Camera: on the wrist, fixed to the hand. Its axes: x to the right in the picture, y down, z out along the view.
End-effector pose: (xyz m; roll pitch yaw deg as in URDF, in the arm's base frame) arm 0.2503 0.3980 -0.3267 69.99 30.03 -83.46
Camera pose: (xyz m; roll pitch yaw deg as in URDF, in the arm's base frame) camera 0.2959 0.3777 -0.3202 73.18 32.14 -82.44
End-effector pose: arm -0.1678 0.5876 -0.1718 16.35 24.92 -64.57
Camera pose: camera -0.1285 0.5986 -0.2012 18.43 26.86 -65.90
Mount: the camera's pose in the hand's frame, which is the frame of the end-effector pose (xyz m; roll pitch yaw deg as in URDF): 0.0187 0.0319 -0.0341 2.64 1.53 -1.69
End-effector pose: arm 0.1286 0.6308 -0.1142 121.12 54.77 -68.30
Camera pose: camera 0.1580 0.5914 -0.1036 126.93 55.37 -64.46
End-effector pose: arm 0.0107 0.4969 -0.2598 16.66 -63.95 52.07
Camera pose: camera -0.0031 0.5448 -0.2533 21.56 -61.98 49.56
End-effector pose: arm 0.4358 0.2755 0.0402 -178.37 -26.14 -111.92
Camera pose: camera 0.4045 0.2858 0.0782 -176.55 -27.71 -110.06
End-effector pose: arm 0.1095 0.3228 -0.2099 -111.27 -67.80 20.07
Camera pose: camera 0.1461 0.2900 -0.1991 -106.40 -69.91 17.70
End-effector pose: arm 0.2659 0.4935 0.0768 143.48 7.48 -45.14
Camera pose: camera 0.2795 0.4723 0.1204 146.44 7.25 -42.85
